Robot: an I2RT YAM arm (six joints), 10 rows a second.
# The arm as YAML. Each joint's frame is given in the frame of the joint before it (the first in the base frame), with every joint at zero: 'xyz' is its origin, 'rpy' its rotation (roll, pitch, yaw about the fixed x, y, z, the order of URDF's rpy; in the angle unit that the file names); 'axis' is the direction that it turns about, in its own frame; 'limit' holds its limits. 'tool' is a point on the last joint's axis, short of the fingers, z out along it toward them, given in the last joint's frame.
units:
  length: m
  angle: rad
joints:
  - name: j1
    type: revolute
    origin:
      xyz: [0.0, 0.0, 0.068]
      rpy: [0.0, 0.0, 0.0]
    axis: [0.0, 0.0, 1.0]
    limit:
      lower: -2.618
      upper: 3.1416
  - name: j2
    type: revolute
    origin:
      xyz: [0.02, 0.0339, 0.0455]
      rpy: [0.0, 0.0, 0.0]
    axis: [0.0, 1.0, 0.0]
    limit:
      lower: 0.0
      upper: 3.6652
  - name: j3
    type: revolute
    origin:
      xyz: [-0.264, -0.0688, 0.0]
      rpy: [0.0, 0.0, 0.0]
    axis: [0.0, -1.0, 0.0]
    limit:
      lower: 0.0
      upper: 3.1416
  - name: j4
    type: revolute
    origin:
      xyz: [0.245, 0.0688, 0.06]
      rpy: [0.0, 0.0, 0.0]
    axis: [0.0, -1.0, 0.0]
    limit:
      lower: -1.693
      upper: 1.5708
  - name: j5
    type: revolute
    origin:
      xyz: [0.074, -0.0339, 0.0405]
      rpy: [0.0, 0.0, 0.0]
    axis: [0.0, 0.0, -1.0]
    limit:
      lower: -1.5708
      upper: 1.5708
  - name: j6
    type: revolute
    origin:
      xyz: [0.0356, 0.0, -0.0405]
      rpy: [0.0, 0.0, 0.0]
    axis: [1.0, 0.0, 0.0]
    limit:
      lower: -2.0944
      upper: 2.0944
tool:
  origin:
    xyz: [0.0, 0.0, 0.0]
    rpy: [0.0, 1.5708, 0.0]
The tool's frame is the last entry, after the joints.
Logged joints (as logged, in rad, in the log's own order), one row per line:
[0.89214, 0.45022, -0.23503, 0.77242, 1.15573, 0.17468]
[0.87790, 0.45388, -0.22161, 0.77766, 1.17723, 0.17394]
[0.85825, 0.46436, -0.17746, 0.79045, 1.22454, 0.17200]
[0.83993, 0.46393, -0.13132, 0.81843, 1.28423, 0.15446]
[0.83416, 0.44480, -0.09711, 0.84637, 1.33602, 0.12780]
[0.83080, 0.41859, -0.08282, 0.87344, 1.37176, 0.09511]
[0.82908, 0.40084, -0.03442, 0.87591, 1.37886, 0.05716]
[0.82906, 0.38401, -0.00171, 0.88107, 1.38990, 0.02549]
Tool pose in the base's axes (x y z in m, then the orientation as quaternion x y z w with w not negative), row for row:
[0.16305, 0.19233, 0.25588, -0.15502, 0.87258, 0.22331, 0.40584]
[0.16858, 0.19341, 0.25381, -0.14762, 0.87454, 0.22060, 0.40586]
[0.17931, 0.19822, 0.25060, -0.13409, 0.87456, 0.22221, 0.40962]
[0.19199, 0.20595, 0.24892, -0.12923, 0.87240, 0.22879, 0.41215]
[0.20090, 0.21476, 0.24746, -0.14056, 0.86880, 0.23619, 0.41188]
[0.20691, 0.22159, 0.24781, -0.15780, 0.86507, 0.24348, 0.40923]
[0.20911, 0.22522, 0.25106, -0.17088, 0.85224, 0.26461, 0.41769]
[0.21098, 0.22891, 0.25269, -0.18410, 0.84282, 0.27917, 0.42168]
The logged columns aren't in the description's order. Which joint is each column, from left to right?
Columns, left to right: j1, j6, j4, j3, j2, j5.
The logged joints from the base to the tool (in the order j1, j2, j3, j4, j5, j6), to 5 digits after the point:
[0.89214, 1.15573, 0.77242, -0.23503, 0.17468, 0.45022]
[0.87790, 1.17723, 0.77766, -0.22161, 0.17394, 0.45388]
[0.85825, 1.22454, 0.79045, -0.17746, 0.17200, 0.46436]
[0.83993, 1.28423, 0.81843, -0.13132, 0.15446, 0.46393]
[0.83416, 1.33602, 0.84637, -0.09711, 0.12780, 0.44480]
[0.83080, 1.37176, 0.87344, -0.08282, 0.09511, 0.41859]
[0.82908, 1.37886, 0.87591, -0.03442, 0.05716, 0.40084]
[0.82906, 1.38990, 0.88107, -0.00171, 0.02549, 0.38401]

